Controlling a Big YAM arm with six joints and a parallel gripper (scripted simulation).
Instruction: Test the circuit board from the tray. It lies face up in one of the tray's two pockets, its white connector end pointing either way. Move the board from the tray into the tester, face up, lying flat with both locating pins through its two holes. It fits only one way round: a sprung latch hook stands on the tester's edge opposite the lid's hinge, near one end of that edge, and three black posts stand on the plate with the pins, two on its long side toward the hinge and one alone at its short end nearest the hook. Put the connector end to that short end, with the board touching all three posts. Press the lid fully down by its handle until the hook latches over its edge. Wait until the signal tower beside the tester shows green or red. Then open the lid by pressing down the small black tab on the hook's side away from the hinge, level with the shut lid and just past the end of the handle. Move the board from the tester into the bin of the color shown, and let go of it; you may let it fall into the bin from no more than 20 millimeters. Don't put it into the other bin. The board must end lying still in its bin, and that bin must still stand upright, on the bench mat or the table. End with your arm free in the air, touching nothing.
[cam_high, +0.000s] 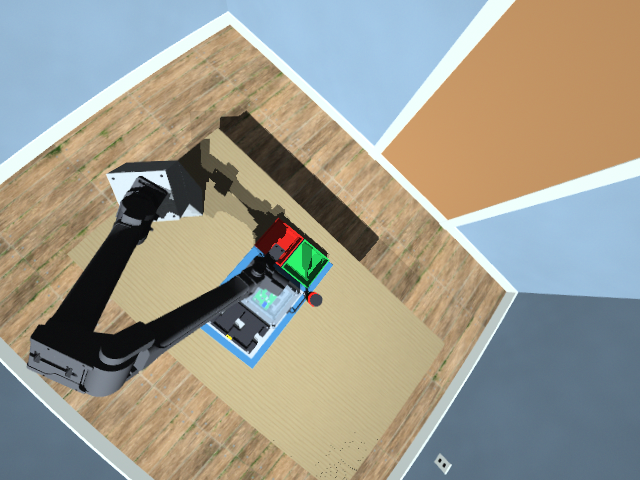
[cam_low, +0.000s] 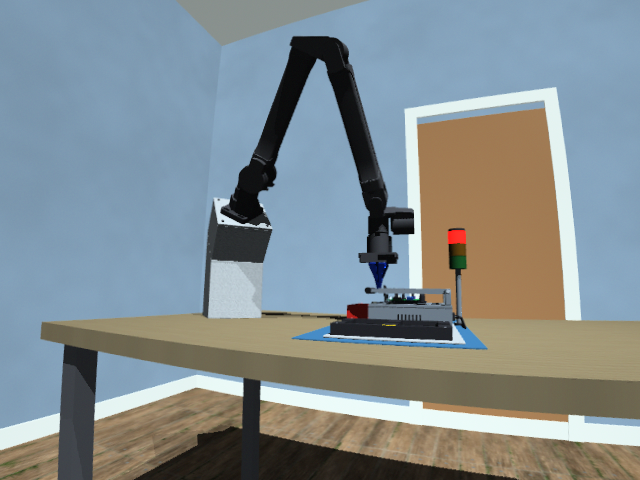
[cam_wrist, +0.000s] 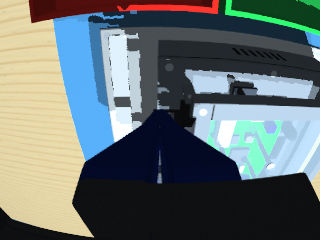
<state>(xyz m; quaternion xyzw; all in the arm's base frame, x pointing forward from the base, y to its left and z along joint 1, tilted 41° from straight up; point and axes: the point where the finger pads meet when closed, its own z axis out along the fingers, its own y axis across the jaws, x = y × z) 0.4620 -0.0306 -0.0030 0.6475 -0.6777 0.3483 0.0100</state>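
Right now the black latch hook is 1 cm ahead of my hand and 1 cm below it. The rest, counted from my hand: green circuit board (6 cm ahead, 7 cm to the right, 3 cm below); then tester plate (7 cm ahead, 7 cm to the right, 3 cm below); then tester lid (6 cm ahead, 7 cm to the right, 1 cm below).
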